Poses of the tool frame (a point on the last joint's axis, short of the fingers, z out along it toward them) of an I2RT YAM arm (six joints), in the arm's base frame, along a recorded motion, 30 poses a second.
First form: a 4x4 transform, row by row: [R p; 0 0 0 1], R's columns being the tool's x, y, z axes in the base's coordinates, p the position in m. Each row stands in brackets.
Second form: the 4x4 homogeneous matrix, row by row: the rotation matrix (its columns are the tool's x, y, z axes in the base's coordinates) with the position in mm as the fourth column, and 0 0 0 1 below. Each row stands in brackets. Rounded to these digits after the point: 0 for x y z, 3 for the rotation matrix.
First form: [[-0.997 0.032 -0.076 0.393], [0.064 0.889 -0.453 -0.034], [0.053 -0.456 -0.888 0.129], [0 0 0 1]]
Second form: [[-0.997 0.032 -0.076 393], [0.064 0.889 -0.453 -34], [0.053 -0.456 -0.888 129], [0 0 0 1]]
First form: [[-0.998 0.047 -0.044 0.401], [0.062 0.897 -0.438 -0.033], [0.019 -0.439 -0.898 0.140], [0 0 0 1]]
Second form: [[-0.998 0.047 -0.044 401], [0.062 0.897 -0.438 -33], [0.019 -0.439 -0.898 140], [0 0 0 1]]
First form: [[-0.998 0.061 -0.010 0.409], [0.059 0.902 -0.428 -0.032], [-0.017 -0.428 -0.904 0.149], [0 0 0 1]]
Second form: [[-0.998 0.061 -0.010 409], [0.059 0.902 -0.428 -32], [-0.017 -0.428 -0.904 149], [0 0 0 1]]
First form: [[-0.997 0.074 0.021 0.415], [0.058 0.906 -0.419 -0.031], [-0.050 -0.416 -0.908 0.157], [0 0 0 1]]
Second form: [[-0.997 0.074 0.021 415], [0.058 0.906 -0.419 -31], [-0.050 -0.416 -0.908 157], [0 0 0 1]]
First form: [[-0.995 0.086 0.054 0.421], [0.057 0.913 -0.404 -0.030], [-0.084 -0.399 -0.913 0.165], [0 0 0 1]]
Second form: [[-0.995 0.086 0.054 421], [0.057 0.913 -0.404 -30], [-0.084 -0.399 -0.913 165], [0 0 0 1]]
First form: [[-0.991 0.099 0.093 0.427], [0.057 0.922 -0.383 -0.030], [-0.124 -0.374 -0.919 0.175], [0 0 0 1]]
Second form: [[-0.991 0.099 0.093 427], [0.057 0.922 -0.383 -30], [-0.124 -0.374 -0.919 175], [0 0 0 1]]
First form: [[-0.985 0.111 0.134 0.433], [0.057 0.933 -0.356 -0.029], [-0.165 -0.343 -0.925 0.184], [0 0 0 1]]
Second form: [[-0.985 0.111 0.134 433], [0.057 0.933 -0.356 -29], [-0.165 -0.343 -0.925 184], [0 0 0 1]]
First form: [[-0.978 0.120 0.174 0.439], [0.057 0.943 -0.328 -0.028], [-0.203 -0.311 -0.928 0.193], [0 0 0 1]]
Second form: [[-0.978 0.120 0.174 439], [0.057 0.943 -0.328 -28], [-0.203 -0.311 -0.928 193], [0 0 0 1]]
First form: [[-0.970 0.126 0.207 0.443], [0.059 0.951 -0.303 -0.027], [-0.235 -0.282 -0.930 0.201], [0 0 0 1]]
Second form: [[-0.970 0.126 0.207 443], [0.059 0.951 -0.303 -27], [-0.235 -0.282 -0.930 201], [0 0 0 1]]
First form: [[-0.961 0.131 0.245 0.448], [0.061 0.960 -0.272 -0.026], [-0.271 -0.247 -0.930 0.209], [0 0 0 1]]
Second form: [[-0.961 0.131 0.245 448], [0.061 0.960 -0.272 -26], [-0.271 -0.247 -0.930 209], [0 0 0 1]]
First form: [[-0.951 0.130 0.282 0.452], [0.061 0.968 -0.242 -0.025], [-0.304 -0.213 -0.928 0.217], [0 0 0 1]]
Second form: [[-0.951 0.130 0.282 452], [0.061 0.968 -0.242 -25], [-0.304 -0.213 -0.928 217], [0 0 0 1]]
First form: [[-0.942 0.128 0.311 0.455], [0.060 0.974 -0.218 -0.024], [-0.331 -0.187 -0.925 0.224], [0 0 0 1]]
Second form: [[-0.942 0.128 0.311 455], [0.060 0.974 -0.218 -24], [-0.331 -0.187 -0.925 224], [0 0 0 1]]
